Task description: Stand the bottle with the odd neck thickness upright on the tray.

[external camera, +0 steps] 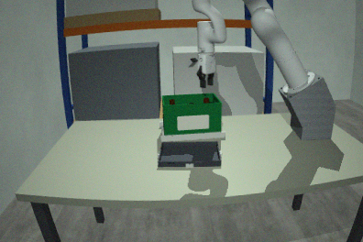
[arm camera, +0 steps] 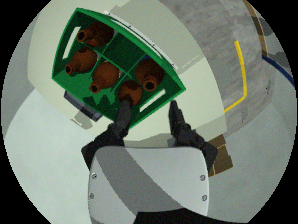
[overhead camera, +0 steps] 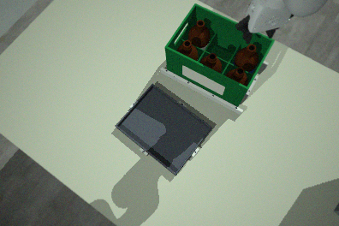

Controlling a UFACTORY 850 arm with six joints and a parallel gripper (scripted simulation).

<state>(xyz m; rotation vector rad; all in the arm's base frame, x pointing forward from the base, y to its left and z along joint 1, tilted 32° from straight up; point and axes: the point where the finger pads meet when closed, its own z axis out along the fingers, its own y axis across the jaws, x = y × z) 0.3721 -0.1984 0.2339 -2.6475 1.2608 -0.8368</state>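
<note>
My gripper is now 90 mm short of the green crate, 30 mm to the right of it and 160 mm above it. Round my hand: dark grey tray 170 mm ahead, 290 mm to the left, 230 mm below.
</note>
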